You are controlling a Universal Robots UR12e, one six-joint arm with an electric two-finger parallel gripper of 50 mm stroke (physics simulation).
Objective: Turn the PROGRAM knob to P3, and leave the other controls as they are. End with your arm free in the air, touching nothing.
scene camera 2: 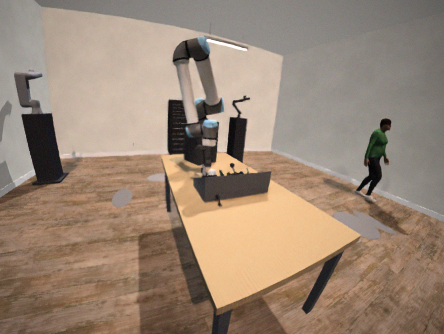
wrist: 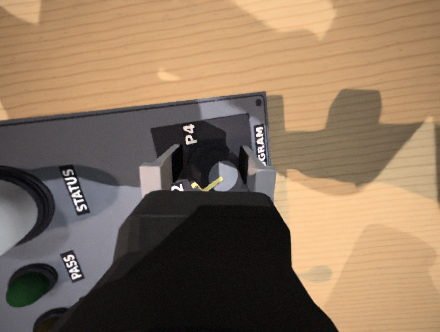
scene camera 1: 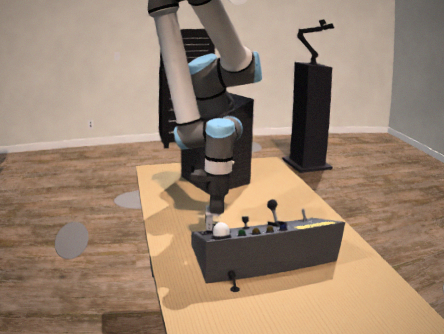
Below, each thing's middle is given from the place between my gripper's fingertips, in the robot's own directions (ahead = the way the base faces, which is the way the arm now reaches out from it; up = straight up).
My gripper is now 19 cm to the right of the grey control box (scene camera 1: 226, 254), 10 cm short of it and 1 cm above it.
